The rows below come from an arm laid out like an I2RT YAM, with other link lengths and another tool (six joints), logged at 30 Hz.
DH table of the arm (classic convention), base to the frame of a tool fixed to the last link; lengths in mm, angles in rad. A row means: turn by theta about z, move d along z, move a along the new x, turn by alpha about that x. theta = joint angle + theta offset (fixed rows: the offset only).
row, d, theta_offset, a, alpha
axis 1, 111.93, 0, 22, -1.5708
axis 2, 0, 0, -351.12, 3.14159
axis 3, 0, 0.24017, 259.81, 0
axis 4, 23.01, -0.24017, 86.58, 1.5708
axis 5, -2.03, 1.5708, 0, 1.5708
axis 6, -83.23, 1.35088, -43.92, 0.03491
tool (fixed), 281.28, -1.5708, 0, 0
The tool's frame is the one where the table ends.
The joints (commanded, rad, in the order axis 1, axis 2, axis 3, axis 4, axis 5, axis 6), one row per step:
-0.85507, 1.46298, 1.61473, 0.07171, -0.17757, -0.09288
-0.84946, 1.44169, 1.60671, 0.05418, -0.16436, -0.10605
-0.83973, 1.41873, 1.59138, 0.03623, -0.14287, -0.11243
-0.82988, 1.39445, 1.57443, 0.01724, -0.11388, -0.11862
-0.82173, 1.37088, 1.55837, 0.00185, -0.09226, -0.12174
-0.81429, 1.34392, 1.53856, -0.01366, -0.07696, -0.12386
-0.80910, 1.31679, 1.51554, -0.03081, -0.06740, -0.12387
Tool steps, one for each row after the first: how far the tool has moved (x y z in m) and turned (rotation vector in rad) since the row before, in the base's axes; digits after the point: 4 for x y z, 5 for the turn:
-0.0047, 0.0065, 0.0012, -0.00491, 0.00868, -0.01013
-0.0042, 0.0058, -0.0019, 0.00593, 0.00740, -0.01261
-0.0054, 0.0048, -0.0026, 0.00794, 0.00742, -0.01978
-0.0054, 0.0054, -0.0018, 0.00631, 0.00431, -0.01366
-0.0057, 0.0068, -0.0025, 0.00648, 0.00505, -0.00799
-0.0054, 0.0063, -0.0048, 0.01059, 0.00778, -0.00423

